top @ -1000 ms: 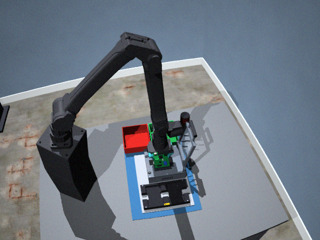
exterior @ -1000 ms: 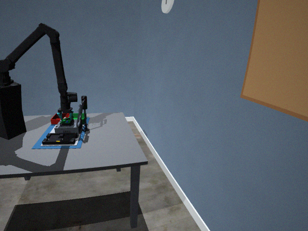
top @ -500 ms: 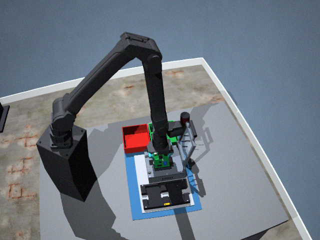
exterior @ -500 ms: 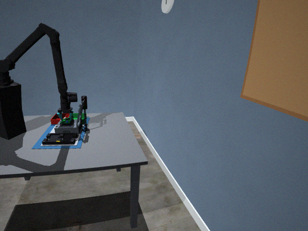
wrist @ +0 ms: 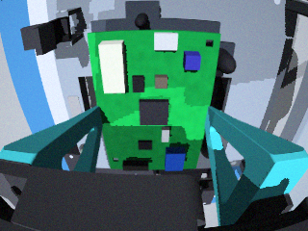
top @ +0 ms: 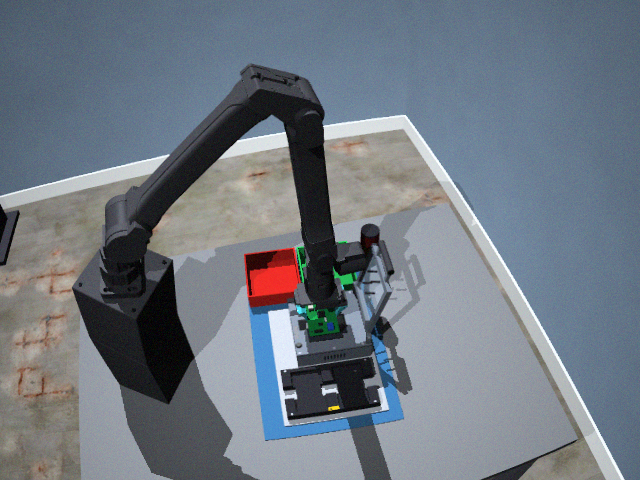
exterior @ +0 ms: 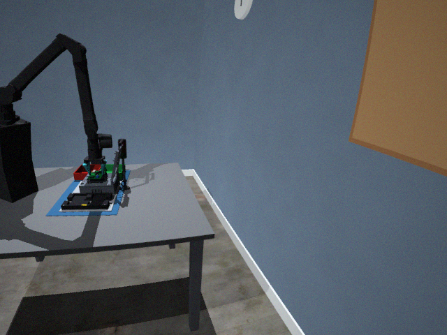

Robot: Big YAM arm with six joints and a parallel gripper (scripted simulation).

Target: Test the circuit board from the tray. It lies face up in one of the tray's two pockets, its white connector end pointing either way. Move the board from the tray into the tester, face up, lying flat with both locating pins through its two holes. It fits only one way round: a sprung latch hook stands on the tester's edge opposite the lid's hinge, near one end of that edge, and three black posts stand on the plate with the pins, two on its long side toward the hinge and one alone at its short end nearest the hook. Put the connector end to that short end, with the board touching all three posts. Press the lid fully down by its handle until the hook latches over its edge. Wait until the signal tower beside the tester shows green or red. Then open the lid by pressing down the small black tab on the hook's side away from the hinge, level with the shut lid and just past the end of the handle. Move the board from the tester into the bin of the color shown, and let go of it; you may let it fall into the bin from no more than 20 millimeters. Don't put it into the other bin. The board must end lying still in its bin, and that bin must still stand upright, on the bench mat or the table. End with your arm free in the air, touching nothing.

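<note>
The green circuit board is right at my hand. The rest, counted from my hand: black latch hook: 60 mm to the left, 60 mm behind; clear lid: 120 mm ahead, 90 mm above, 10 mm to the right; green bin: 200 mm to the left, 80 mm below, 60 mm ahead.
</note>
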